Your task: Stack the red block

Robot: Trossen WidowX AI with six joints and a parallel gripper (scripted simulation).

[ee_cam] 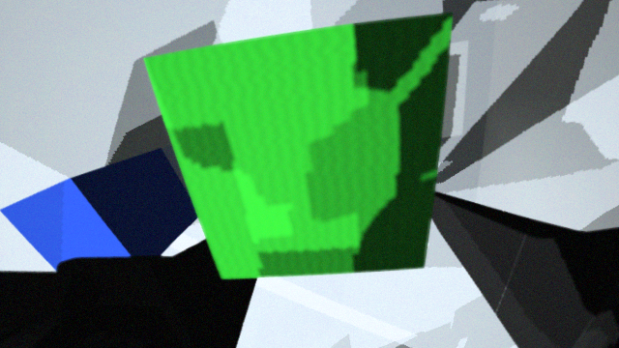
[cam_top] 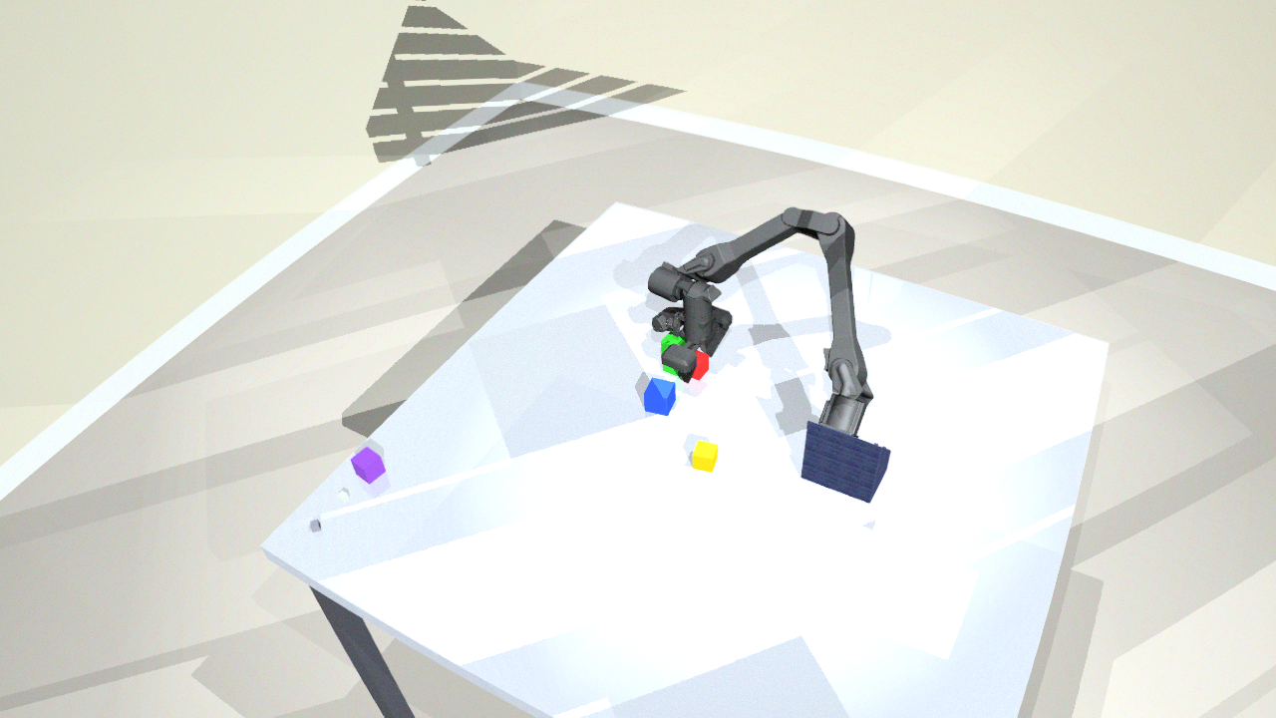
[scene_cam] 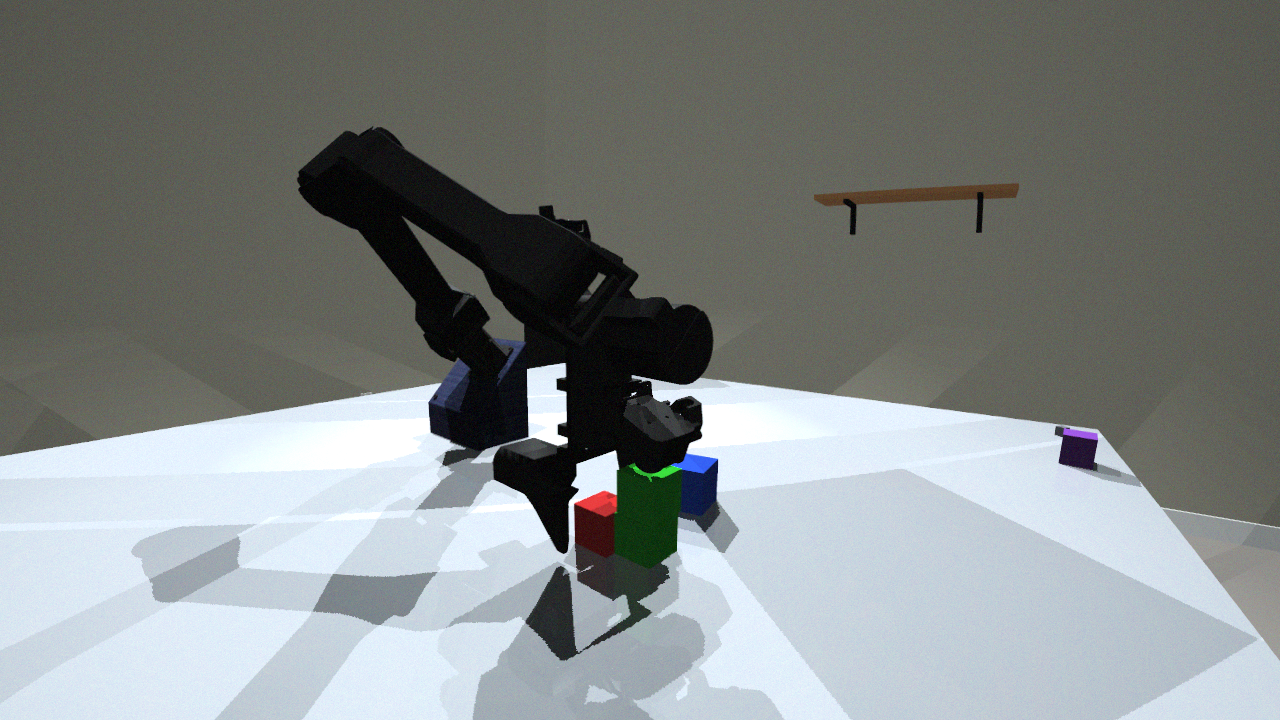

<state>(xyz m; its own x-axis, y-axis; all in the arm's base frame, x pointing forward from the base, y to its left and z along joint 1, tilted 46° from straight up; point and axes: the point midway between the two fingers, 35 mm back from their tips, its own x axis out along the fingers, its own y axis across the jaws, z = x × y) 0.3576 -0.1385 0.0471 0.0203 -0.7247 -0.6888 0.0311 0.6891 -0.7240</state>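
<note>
The red block lies 1 cm above my gripper tip. Round my gripper tip: blue block 12 cm to the left, 2 cm ahead, 2 cm above; yellow block 22 cm to the left, 14 cm behind, 1 cm above; green block 5 cm ahead, 5 cm above, 1 cm to the left.
</note>
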